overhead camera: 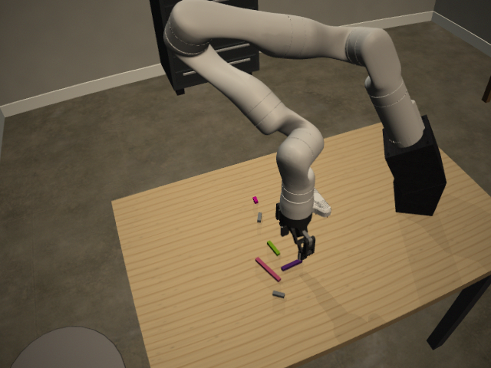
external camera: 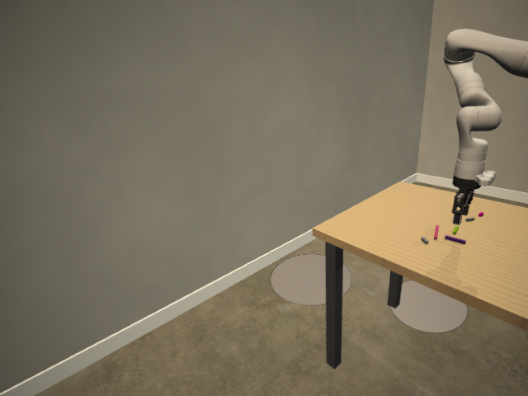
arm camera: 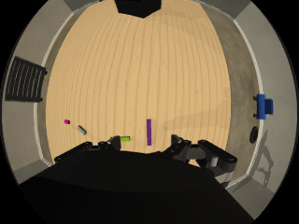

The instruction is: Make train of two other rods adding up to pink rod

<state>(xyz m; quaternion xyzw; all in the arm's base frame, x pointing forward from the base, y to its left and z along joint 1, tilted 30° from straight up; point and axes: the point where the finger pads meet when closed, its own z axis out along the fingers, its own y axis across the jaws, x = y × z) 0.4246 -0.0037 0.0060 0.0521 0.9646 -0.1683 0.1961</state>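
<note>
Right now the purple rod is 8 cm below my hand. The rest, counted from my hand: magenta rod: 24 cm to the right, 8 cm below, 6 cm behind; then lime rod: 8 cm below, 7 cm to the right, 1 cm ahead; then pink rod: 8 cm below, 6 cm ahead, 2 cm to the right.
</note>
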